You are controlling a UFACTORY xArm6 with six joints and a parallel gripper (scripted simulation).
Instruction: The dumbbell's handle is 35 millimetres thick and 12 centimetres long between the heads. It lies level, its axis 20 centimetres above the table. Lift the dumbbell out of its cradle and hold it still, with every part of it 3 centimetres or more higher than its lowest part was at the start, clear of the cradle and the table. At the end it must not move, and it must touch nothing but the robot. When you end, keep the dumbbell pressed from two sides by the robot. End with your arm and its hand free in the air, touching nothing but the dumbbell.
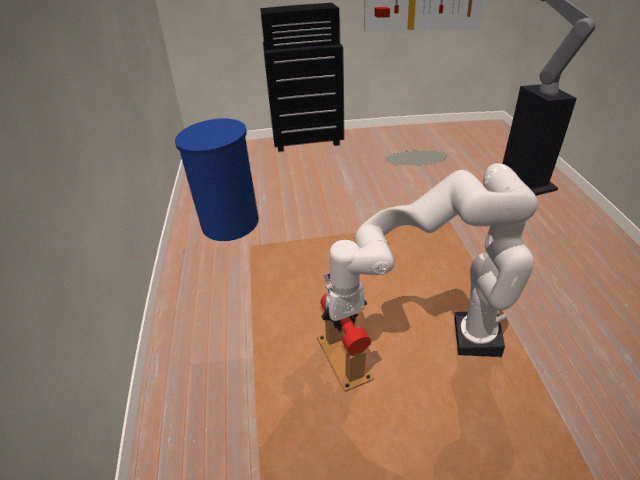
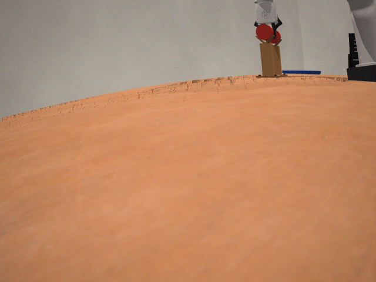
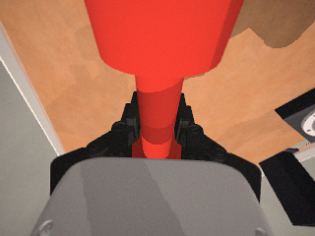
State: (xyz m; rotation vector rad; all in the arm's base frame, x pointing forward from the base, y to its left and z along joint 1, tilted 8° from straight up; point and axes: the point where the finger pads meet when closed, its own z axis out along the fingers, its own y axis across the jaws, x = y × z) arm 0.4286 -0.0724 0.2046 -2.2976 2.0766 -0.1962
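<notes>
Now: the wooden cradle 110 mm below my hand. The rest, counted from my hand: red dumbbell (right at my hand).
</notes>
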